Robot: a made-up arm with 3 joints.
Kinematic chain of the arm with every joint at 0, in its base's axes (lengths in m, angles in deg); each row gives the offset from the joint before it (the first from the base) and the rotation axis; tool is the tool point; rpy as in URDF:
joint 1: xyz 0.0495 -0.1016 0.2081 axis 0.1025 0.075 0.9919
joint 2: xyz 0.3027 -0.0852 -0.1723 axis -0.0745 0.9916 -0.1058
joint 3: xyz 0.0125 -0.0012 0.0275 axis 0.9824 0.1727 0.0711
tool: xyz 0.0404 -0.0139 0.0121 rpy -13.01 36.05 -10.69
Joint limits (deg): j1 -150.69..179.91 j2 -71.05..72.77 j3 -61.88..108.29
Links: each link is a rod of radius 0.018 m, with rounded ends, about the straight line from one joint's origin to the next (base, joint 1, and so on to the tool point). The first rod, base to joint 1, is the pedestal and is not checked.
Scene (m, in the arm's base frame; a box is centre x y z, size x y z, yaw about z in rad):
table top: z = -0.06
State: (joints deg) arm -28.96 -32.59 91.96
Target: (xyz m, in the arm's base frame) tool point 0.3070 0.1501 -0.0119
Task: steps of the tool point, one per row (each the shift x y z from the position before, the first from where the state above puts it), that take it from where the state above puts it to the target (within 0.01 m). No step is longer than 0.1 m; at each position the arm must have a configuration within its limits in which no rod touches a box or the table.
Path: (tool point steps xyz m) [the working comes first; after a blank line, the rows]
Joints at the target: 58.06 61.56 25.47
Straight joint move there: clear.

1: 0.0507 0.0581 -0.0177
2: 0.0356 0.0696 -0.0179
3: 0.0184 0.0772 -0.0174
4: -0.0004 0.0805 -0.0160
5: -0.0191 0.0788 -0.0142
6: -0.0369 0.0728 -0.0118
7: -0.0527 0.0625 -0.0094

